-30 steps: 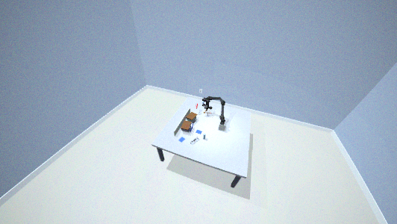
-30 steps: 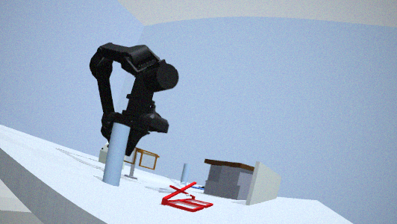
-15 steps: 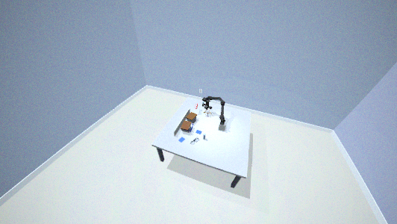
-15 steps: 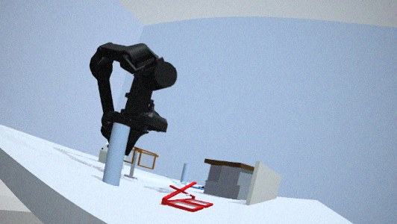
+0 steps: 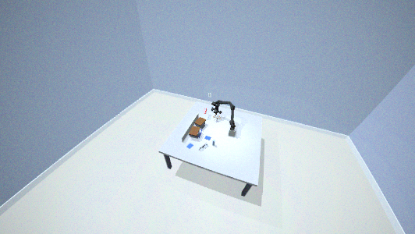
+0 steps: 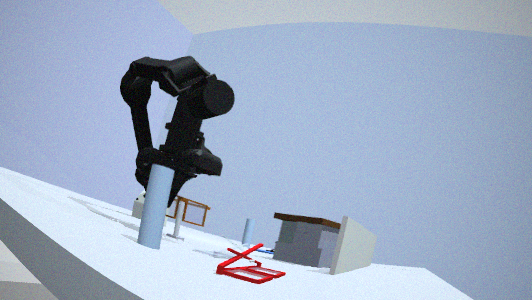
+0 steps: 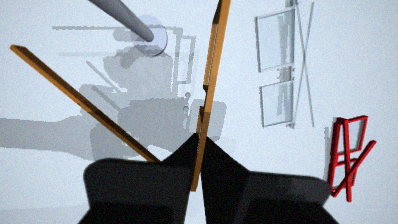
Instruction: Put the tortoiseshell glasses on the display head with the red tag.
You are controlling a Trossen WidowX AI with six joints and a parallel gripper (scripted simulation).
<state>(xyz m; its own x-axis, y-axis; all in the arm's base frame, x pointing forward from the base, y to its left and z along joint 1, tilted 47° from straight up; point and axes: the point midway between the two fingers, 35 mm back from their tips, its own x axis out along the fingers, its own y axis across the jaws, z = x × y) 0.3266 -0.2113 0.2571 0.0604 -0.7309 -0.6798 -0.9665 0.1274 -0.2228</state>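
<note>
My gripper tip is 100 mm to the right of the thin grey post, 40 mm past it and 30 mm above it. From my gripper tip the other things lie so: grey head: 310 mm to the left, 160 mm ahead; then slanted panel: 410 mm to the left, 290 mm ahead.
</note>
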